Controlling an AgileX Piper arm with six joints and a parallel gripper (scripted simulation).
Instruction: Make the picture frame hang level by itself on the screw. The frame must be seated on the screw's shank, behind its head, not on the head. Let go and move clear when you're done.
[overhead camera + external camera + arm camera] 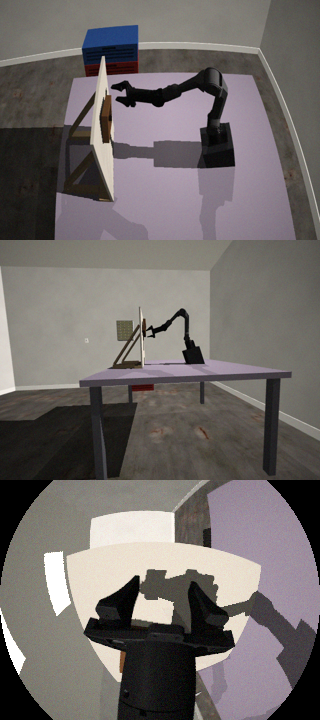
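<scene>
The brown picture frame is 170 mm to the left of my hand, 40 mm ahead of it and 30 mm above it. Also, from my hand: cream board 160 mm to the left, 90 mm below, 50 mm ahead.
</scene>
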